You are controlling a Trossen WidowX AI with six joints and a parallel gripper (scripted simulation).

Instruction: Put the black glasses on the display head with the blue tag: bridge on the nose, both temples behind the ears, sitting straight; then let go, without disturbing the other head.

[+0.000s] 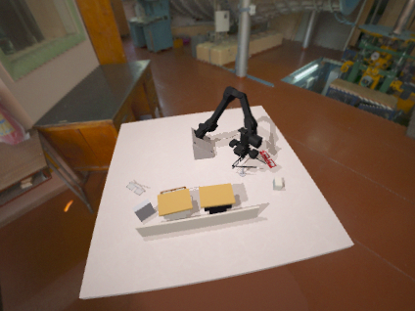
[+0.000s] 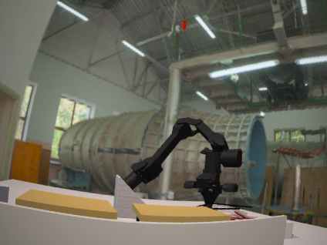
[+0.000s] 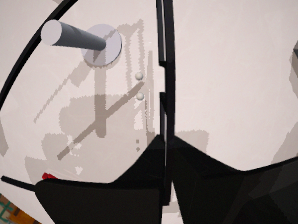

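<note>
The grey peg is 8 cm ahead of my gripper tip, 4 cm below it and 3 cm to the right of it. Round my gripper tip: grey-blue block 64 cm to the right, 19 cm ahead; low white wall 37 cm to the right, 33 cm ahead, 1 cm below; white cube 23 cm ahead, 13 cm to the left, 3 cm below.
</note>
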